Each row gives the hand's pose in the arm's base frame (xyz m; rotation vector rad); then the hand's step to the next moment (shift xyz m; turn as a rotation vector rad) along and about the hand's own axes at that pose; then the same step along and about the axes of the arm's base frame.
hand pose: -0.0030 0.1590 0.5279 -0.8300 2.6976 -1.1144
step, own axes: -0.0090 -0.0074 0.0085 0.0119 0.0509 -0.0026
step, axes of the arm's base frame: 0.0134 -0.0049 -0.0021 -0.0335 0.0250 -0.0315
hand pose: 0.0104 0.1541 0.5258 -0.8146 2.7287 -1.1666
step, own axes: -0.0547 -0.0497 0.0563 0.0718 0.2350 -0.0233
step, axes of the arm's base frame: 0.0835 -0.0383 -0.0137 -0.1721 0.1145 -0.1349
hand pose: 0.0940 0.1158 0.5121 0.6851 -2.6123 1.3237
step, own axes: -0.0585 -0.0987 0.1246 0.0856 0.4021 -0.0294
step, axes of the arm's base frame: 0.1070 -0.1295 -0.0218 -0.2605 0.2001 -0.2490
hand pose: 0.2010 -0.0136 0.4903 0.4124 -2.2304 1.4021
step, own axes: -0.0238 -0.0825 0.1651 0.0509 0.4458 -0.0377
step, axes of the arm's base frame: 0.0223 -0.1844 -0.0106 -0.2505 0.2266 -0.2978
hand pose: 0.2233 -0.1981 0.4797 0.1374 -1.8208 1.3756
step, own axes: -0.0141 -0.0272 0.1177 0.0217 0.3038 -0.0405
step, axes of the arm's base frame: -0.0400 -0.1148 0.0044 -0.1542 0.1620 -0.2107
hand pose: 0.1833 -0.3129 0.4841 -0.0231 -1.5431 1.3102
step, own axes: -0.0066 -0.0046 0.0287 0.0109 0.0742 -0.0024
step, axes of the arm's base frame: -0.0145 -0.0258 0.0036 -0.0453 0.0376 -0.0464
